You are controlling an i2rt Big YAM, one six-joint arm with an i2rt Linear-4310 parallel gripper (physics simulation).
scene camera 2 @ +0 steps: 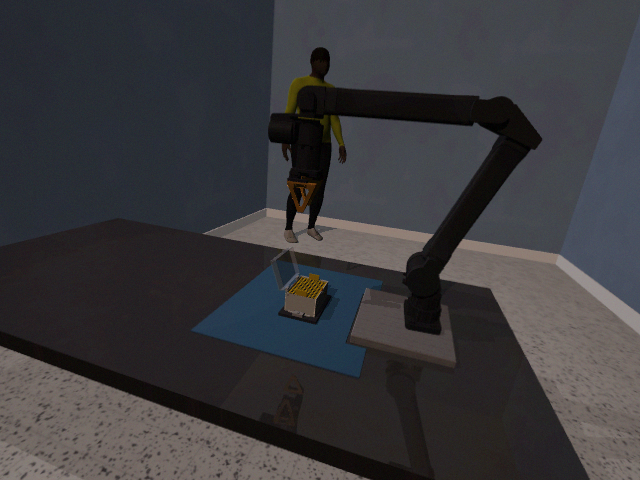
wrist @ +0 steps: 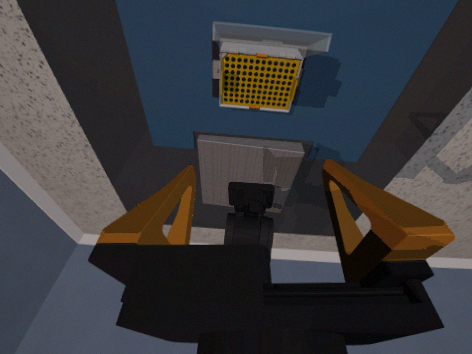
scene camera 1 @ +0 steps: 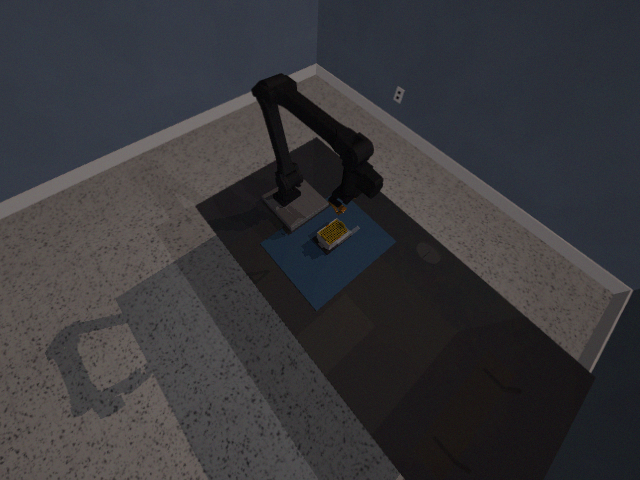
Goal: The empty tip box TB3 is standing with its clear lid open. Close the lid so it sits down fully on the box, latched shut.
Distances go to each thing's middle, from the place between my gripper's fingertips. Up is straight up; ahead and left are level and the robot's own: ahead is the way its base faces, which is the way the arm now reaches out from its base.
The clear lid [wrist: 243,38] lies 170 mm below my hand, 40 mm ahead of it and 10 mm to the right of it. Round my hand: yellow perforated rack [wrist: 246,80] (210 mm below, 30 mm behind, 10 mm to the right).
